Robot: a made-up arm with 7 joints.
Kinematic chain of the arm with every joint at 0, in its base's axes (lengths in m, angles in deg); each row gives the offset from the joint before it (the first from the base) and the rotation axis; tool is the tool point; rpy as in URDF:
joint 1: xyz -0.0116 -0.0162 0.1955 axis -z
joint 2: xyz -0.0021 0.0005 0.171 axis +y
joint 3: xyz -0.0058 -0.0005 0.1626 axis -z
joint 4: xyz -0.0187 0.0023 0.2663 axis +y
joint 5: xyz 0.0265 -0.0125 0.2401 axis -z
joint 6: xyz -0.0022 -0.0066 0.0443 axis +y
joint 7: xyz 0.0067 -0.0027 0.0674 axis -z
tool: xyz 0.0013 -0.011 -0.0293 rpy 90 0 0
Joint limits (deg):
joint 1: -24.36..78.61
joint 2: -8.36..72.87
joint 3: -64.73..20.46
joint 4: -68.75..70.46
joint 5: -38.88..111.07
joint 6: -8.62..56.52
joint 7: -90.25..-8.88
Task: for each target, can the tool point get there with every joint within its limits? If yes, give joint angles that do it. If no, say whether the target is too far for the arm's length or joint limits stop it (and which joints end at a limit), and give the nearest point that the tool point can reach.
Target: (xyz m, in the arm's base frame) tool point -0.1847 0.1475 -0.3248
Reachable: no: joint limits stop it (at a limit: joint 1, joint 2, joint 4, joint 6) | nearest point 0.4218 0.2804 0.2546 | short by 0.849 m
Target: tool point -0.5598 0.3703 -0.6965
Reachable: no: too far | nearest point 0.3923 0.3323 0.2792 | short by 1.364 m
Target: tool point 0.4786 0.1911 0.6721
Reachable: yes | joints -8.75 38.34 -40.78 57.06 58.09 42.50 -78.10
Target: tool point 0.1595 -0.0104 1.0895
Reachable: yes | joints -12.15 18.72 -2.13 -18.98 -0.23 32.61 -33.20
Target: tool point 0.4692 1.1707 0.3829
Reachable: no: too far | nearest point 0.4191 0.4458 0.4207 | short by 0.728 m
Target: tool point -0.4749 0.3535 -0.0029
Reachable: no: joint limits stop it (at a limit: joint 2, joint 4, joint 5, joint 6, joint 7) | nearest point -0.3099 0.2219 0.8487 | short by 0.877 m
